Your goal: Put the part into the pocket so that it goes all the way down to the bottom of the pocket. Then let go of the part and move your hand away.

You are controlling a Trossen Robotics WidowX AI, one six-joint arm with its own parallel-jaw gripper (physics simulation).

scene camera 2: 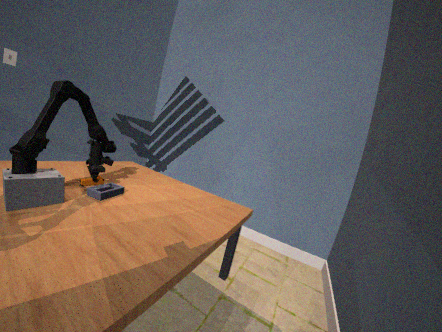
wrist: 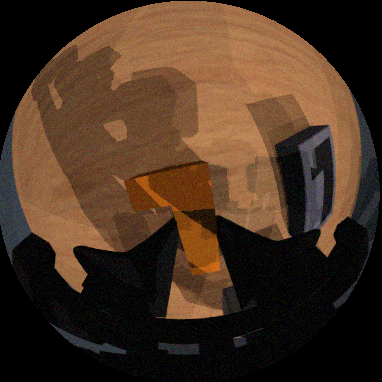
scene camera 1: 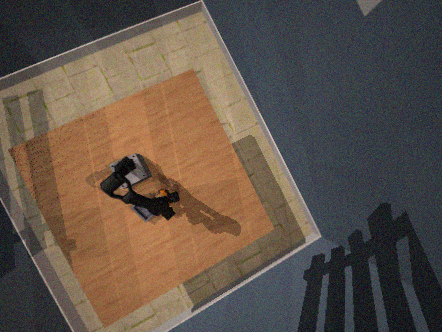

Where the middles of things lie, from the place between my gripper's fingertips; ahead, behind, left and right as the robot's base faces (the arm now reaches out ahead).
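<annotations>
Where is my gripper? There is the orange L-shaped part [wrist: 186, 187], and my gripper is 1 cm past it and 1 cm to the right of it. The pocket block [wrist: 307, 160], for its part, is 1 cm ahead of my hand and 16 cm to the right of it.
</annotations>
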